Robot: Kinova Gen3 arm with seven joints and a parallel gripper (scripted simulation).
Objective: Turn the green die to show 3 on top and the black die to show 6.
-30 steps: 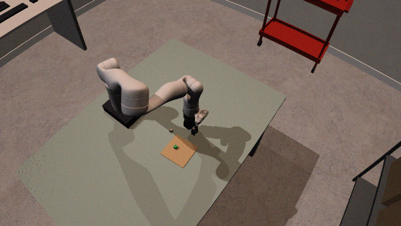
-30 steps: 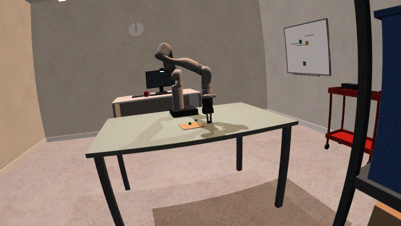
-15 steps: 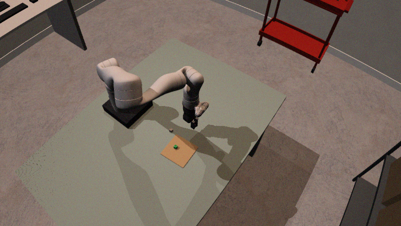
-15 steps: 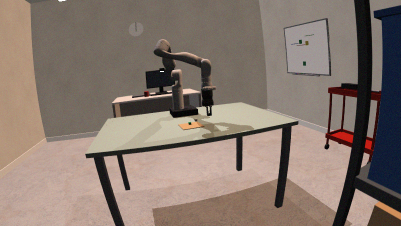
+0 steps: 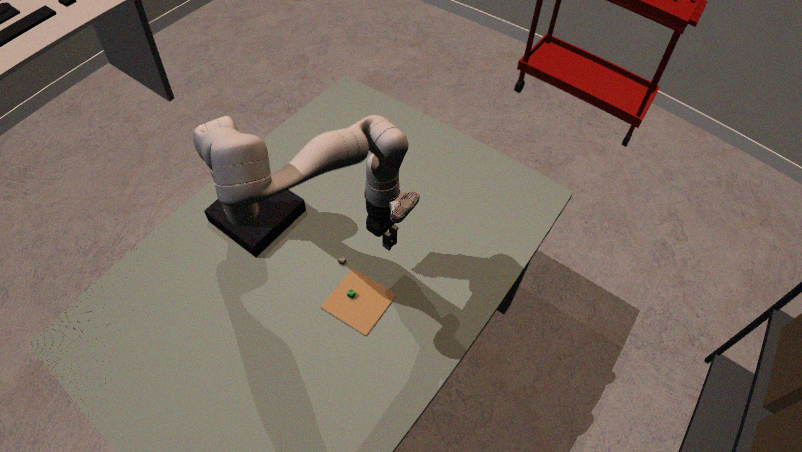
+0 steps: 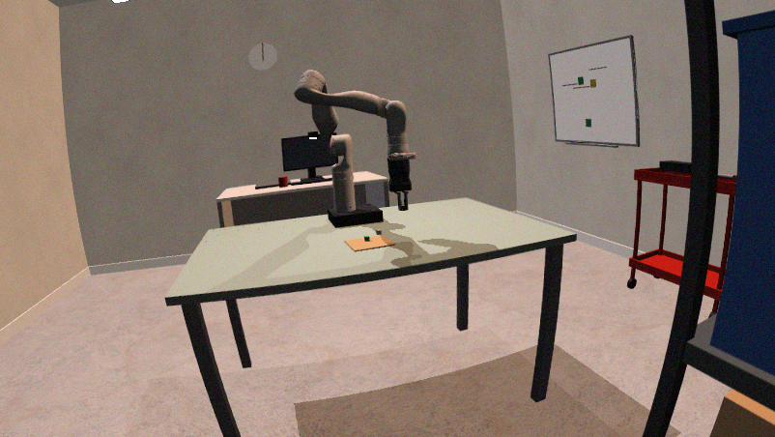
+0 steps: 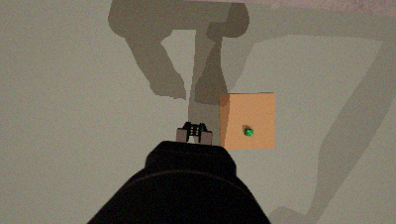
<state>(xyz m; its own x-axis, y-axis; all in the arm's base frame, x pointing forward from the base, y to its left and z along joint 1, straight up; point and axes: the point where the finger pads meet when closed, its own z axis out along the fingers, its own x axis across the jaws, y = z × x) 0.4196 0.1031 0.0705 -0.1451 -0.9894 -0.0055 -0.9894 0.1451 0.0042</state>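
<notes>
The orange mat lies 1 cm behind my hand, 13 cm to the right of it and 12 cm below it. Round my hand: green die (3 cm behind, 13 cm to the right, 11 cm below); white die (11 cm behind, 6 cm to the right, 11 cm below); black die (1 cm below).
</notes>
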